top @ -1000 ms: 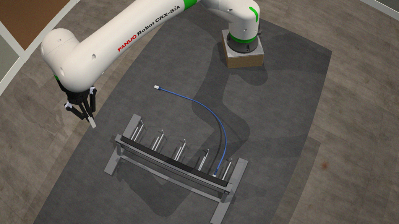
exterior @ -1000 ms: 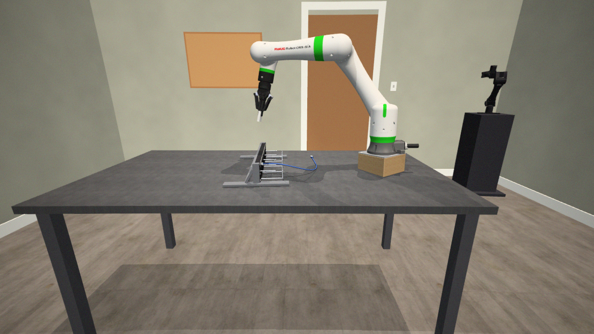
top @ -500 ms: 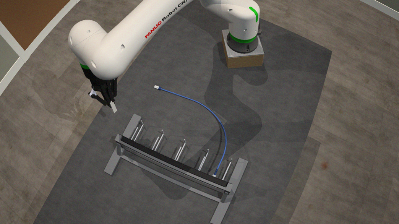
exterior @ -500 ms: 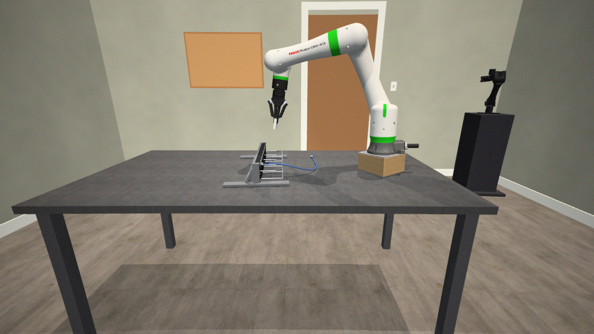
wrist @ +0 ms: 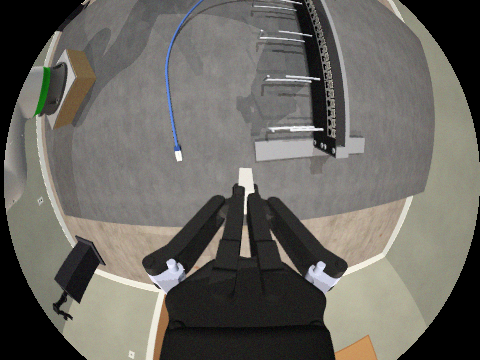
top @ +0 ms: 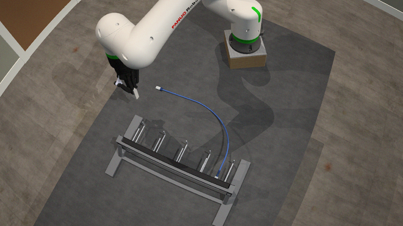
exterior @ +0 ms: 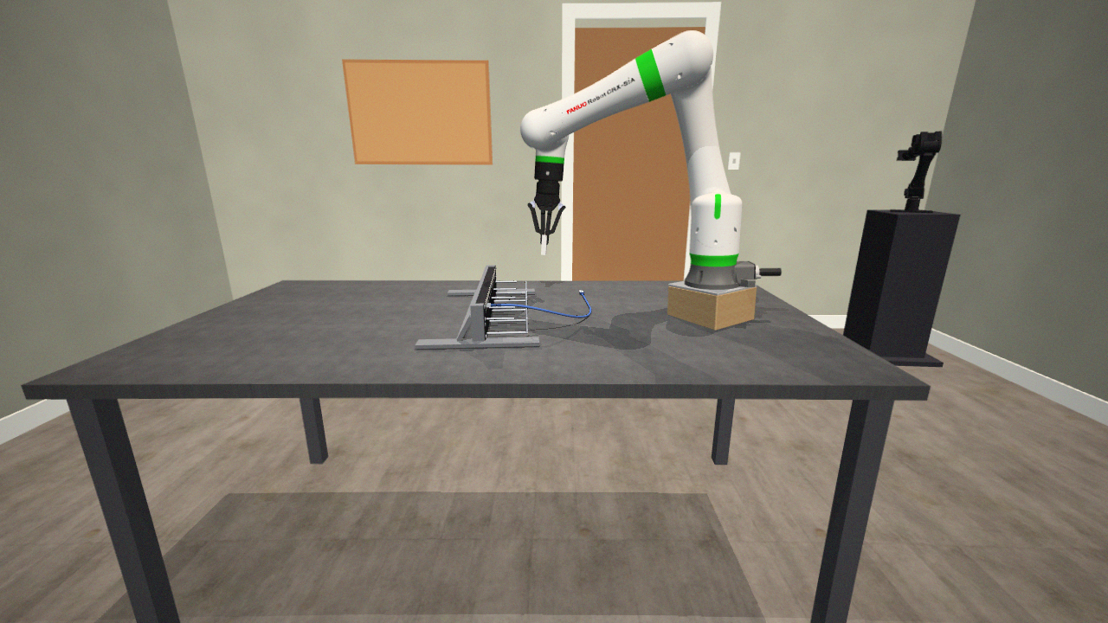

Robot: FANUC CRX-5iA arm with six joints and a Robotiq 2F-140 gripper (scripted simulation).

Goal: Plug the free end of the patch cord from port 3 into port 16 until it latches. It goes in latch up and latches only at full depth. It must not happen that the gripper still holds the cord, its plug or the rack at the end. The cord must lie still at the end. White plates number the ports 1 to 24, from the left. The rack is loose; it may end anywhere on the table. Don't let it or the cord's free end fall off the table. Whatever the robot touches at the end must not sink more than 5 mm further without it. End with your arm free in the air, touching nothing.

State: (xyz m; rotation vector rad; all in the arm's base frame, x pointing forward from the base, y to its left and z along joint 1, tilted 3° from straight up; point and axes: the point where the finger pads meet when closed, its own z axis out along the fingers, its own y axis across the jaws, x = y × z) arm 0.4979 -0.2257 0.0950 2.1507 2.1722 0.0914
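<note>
The plug lies 130 mm behind my hand and 160 mm below it.
</note>
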